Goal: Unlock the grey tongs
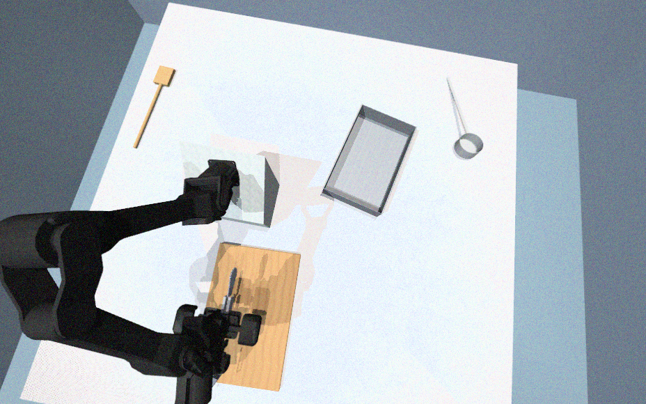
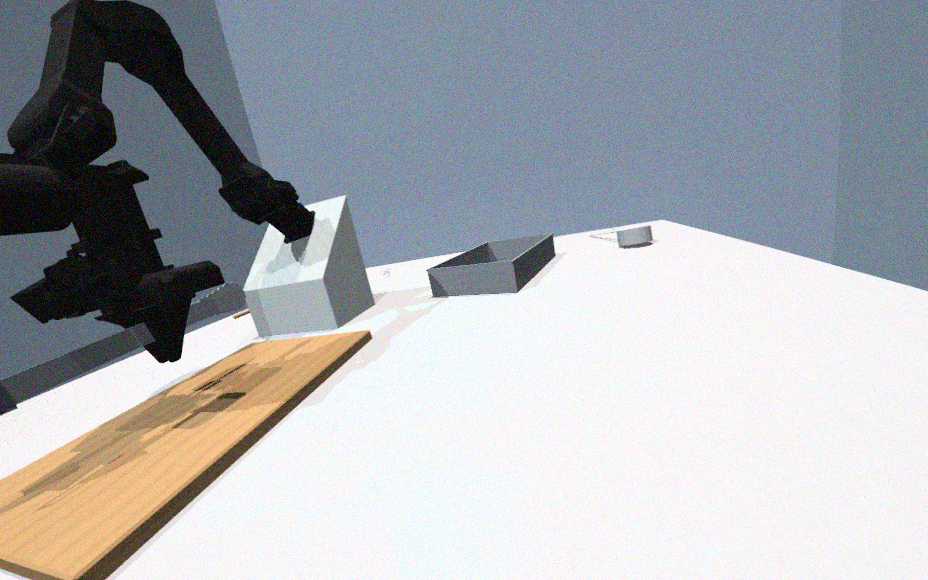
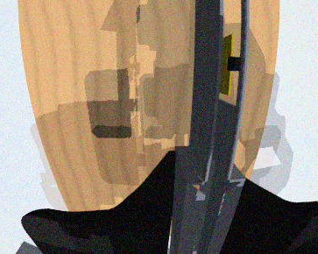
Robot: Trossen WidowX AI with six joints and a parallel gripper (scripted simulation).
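Now: the wooden board 3 cm ahead of my gripper tip and 6 cm below it. Also, from my gripper tip: yellow lock piece (1 cm behind, 5 cm to the right, 4 cm above); roasting tin (35 cm ahead, 48 cm to the left, 4 cm below).
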